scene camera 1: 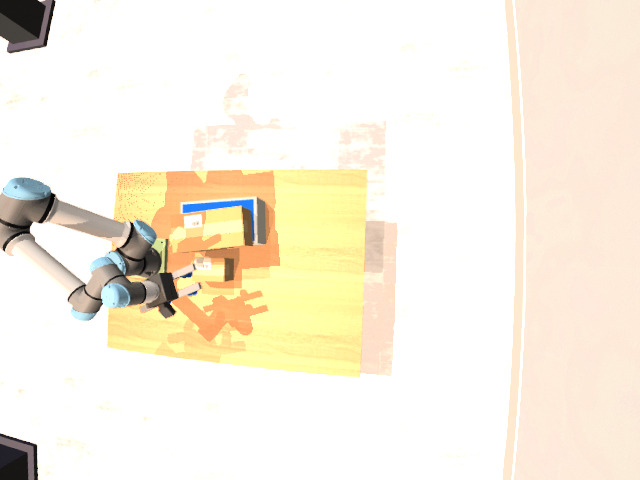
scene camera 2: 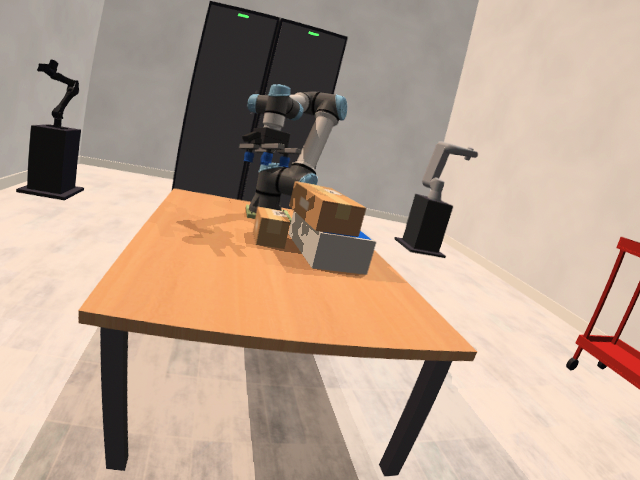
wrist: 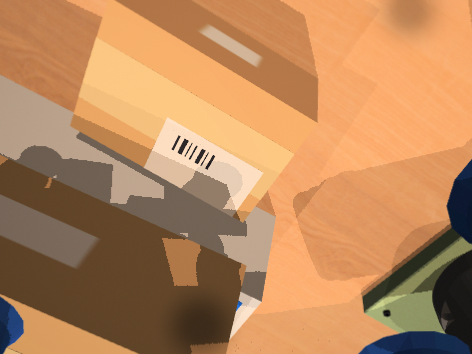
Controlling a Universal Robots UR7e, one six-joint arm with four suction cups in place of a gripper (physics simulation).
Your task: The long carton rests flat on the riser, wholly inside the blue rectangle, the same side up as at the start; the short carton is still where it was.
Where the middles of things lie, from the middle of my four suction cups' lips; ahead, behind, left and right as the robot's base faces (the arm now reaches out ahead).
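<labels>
My suction cup is 230 mm above the short carton (scene camera 2: pixel 271 227), 60 mm to the right of it and 30 mm short of it. Measured from my suction cup, the riser (scene camera 2: pixel 328 251) is 220 mm below, 70 mm ahead and 270 mm to the left; the long carton (scene camera 1: pixel 226 228) is 110 mm below, 80 mm ahead and 230 mm to the left.
</labels>
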